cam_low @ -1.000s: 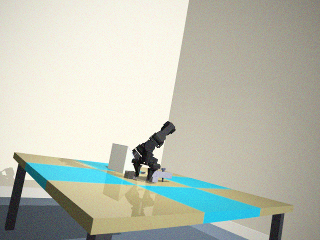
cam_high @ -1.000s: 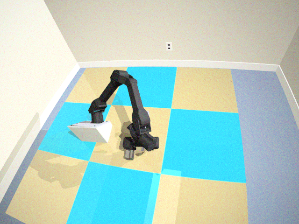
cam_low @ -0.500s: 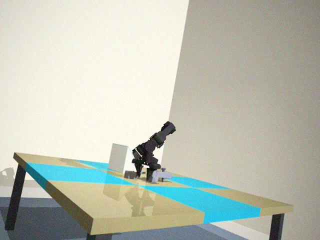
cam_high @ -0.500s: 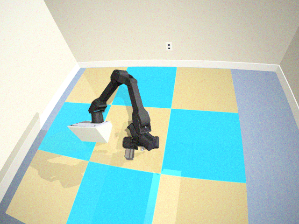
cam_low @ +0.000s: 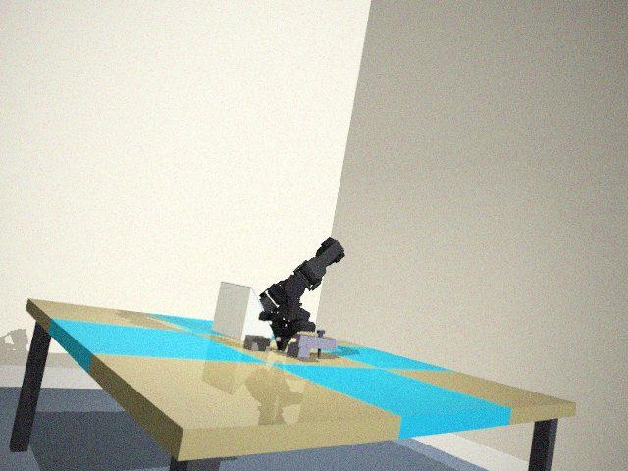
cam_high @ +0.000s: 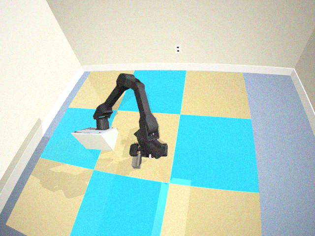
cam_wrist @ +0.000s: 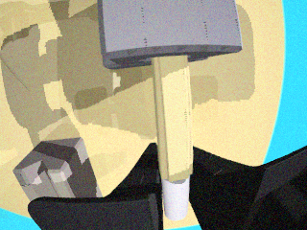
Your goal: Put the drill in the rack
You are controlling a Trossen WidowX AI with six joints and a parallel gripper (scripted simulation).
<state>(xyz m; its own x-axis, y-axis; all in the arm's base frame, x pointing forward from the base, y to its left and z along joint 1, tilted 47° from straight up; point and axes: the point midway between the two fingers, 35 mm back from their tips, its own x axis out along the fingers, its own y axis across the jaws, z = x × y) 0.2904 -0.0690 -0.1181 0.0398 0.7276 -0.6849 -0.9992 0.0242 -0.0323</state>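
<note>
Right now my gripper tip is 40 mm to the right of the drill and 30 mm below it. Also, from my gripper tip: lavender grey block 140 mm to the left, 20 mm above; then grey rack 80 mm behind, 30 mm to the right; then dark blue key 160 mm to the left, 40 mm above.
</note>
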